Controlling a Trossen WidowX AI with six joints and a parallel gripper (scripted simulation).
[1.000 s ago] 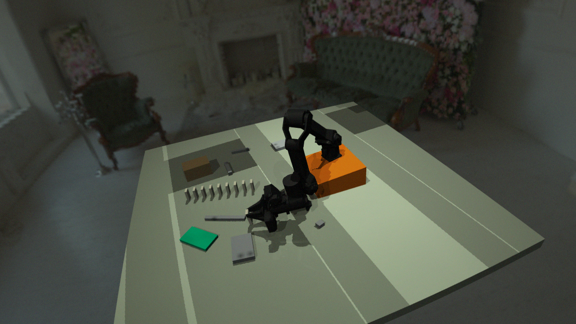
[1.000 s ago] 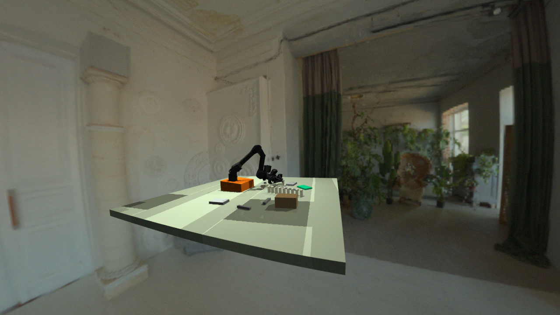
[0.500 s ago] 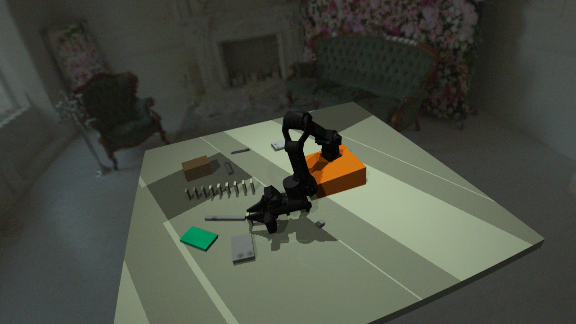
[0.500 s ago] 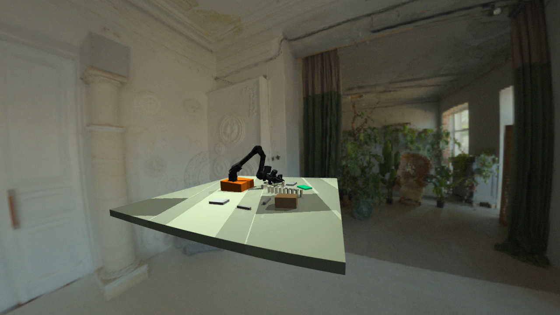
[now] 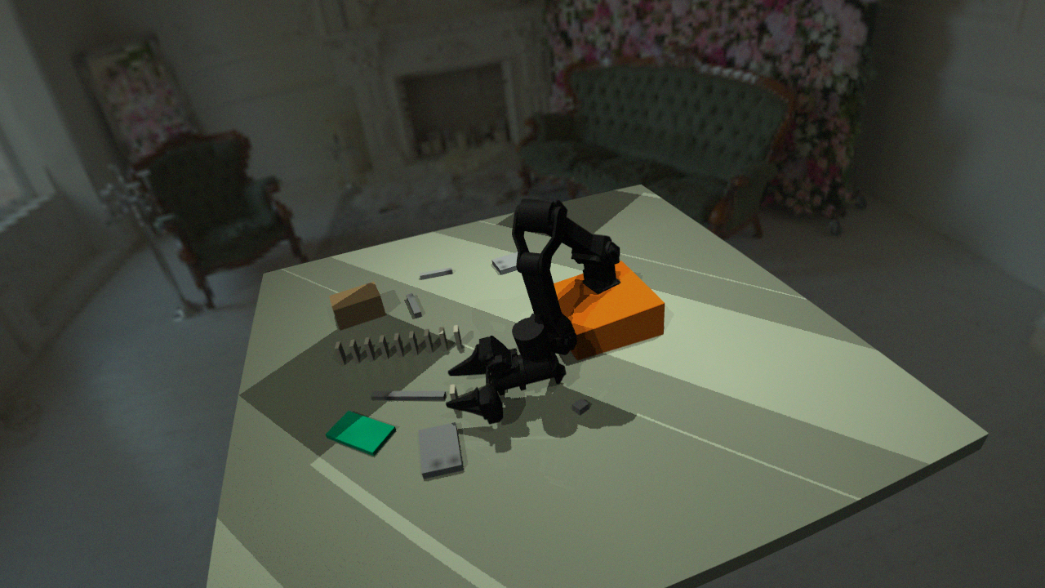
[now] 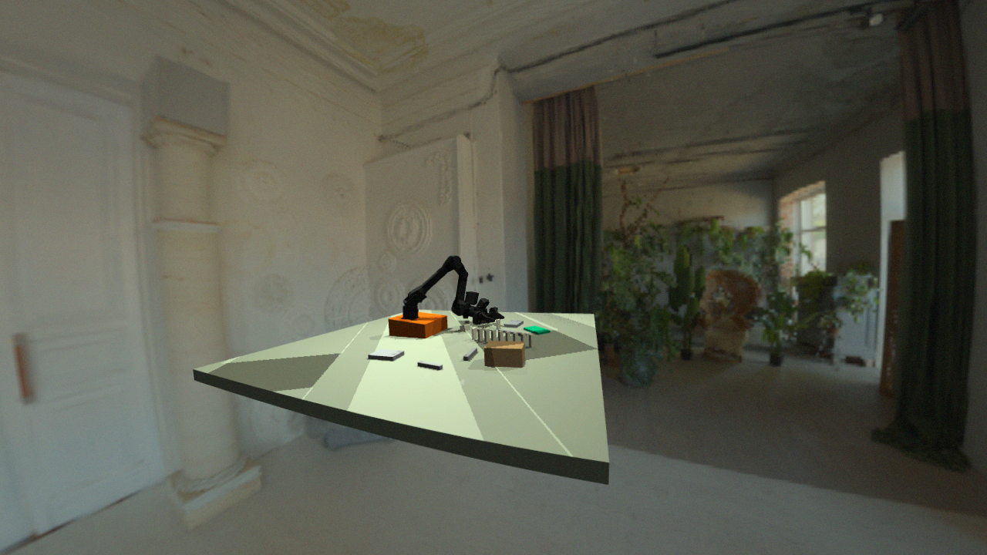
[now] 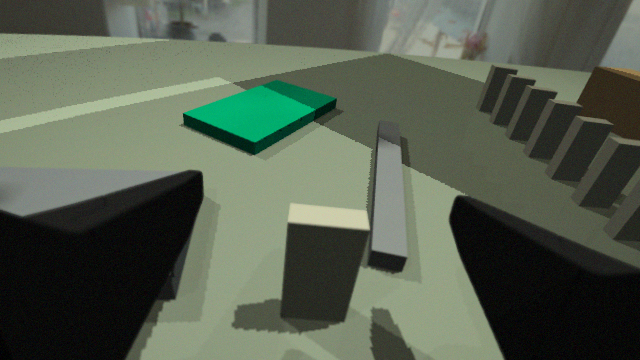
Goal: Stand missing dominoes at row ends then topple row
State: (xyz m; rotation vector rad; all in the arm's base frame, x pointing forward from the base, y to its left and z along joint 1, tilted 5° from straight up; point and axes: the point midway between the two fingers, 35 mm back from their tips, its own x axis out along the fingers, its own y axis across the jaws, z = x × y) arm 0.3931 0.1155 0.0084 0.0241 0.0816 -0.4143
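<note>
Right now my gripper tip is 180 mm short of the green tile, 50 mm above it and 30 mm to the left of it. The rest, counted from my gripper tip: brown box (450 mm to the right, 80 mm ahead, 20 mm below); small grey cube (210 mm behind, 140 mm to the left, 40 mm below).
</note>
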